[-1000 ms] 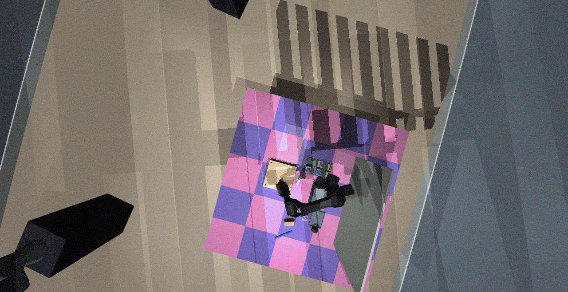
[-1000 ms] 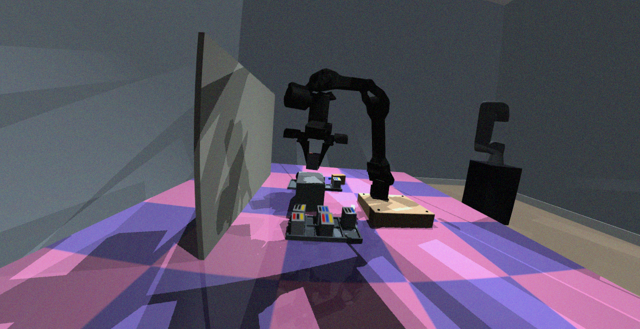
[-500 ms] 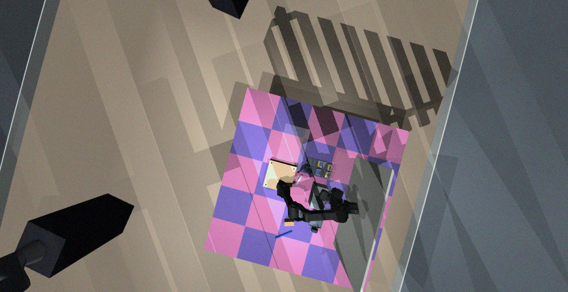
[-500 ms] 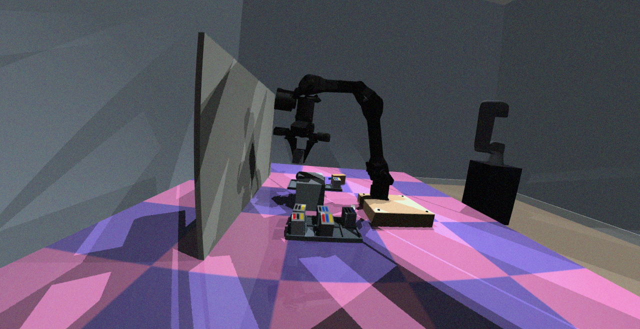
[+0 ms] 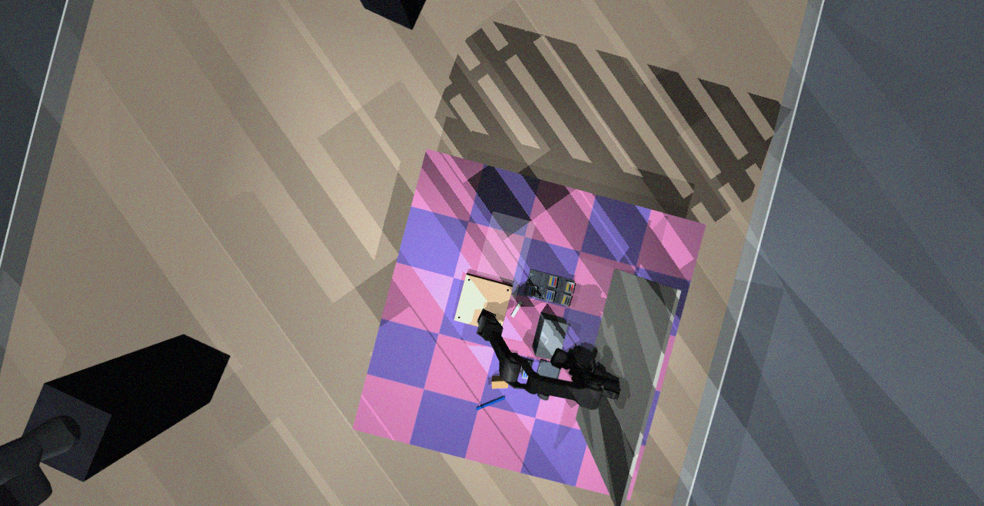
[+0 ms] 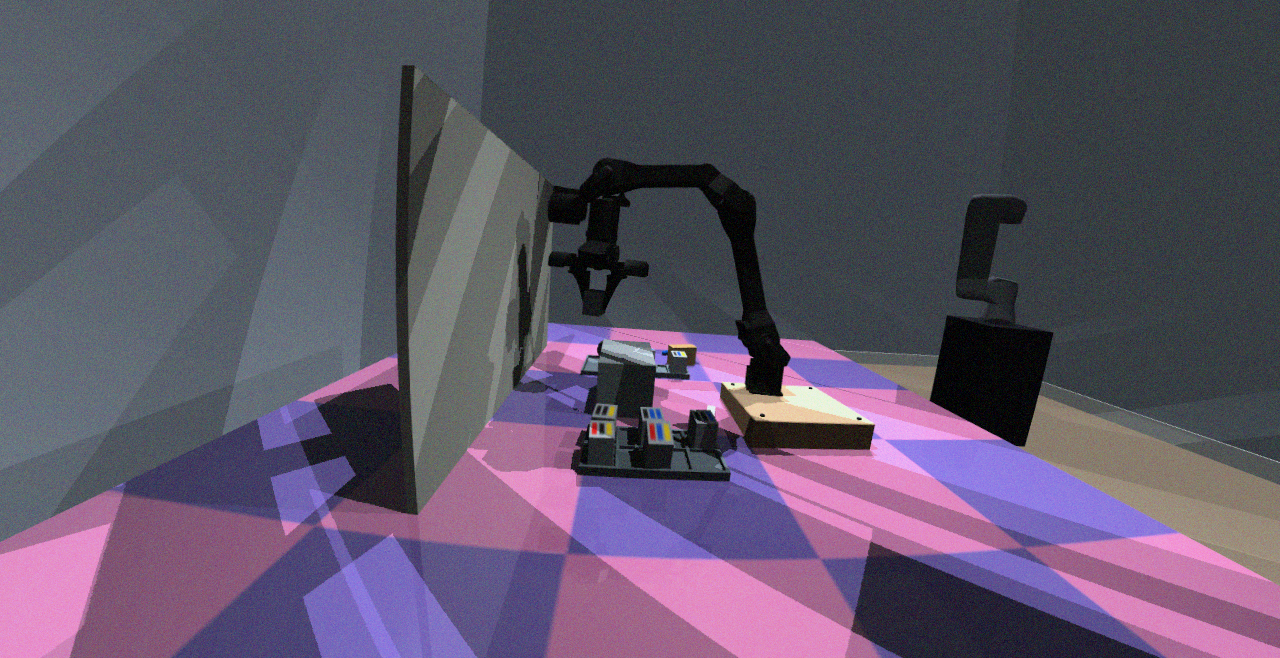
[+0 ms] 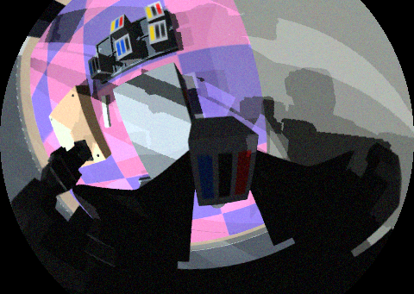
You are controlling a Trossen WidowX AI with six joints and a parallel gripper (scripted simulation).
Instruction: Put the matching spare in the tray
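Right now the grey-rimmed tray is 10 mm ahead of my gripper tip, 170 mm to the right of it and 170 mm below it. Also, from my gripper tip: tall dark panel (150 mm ahead, 50 mm to the left, 50 mm above); grey mounted unit (70 mm behind, 20 mm to the left, 120 mm below); striped spare (170 mm behind, 180 mm to the right, 130 mm below).
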